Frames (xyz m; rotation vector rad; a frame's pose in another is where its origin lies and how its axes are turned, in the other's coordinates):
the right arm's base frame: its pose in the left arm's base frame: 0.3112 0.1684 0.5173 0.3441 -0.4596 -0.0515
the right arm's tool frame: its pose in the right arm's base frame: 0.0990 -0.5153 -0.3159 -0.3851 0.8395 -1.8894
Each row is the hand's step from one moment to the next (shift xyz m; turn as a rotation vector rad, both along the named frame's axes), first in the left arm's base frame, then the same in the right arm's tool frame.
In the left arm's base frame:
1: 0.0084 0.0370 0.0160 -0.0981 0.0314 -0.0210
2: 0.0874 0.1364 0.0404 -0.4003 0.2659 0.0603
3: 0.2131 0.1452 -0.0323 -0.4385 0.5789 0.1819
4: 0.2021 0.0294 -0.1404 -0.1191 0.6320 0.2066
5: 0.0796 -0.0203 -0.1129 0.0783 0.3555 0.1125
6: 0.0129 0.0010 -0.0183 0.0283 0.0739 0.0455
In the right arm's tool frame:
1: -0.0396 -0.0029 -0.0109 0.0222 -0.0848 -0.0580
2: -0.1546 0.0480 -0.0408 -0.0957 -0.4196 -0.2222
3: -0.1625 0.1902 -0.0703 -0.3854 -0.5385 -0.3492
4: -0.0105 0.2362 -0.0744 -0.5484 -0.2631 -0.2939
5: 0.0526 0.1194 -0.0497 -0.3560 -0.0140 -0.1350
6: 0.0053 0.0189 -0.0109 -0.0908 -0.0007 -0.0094

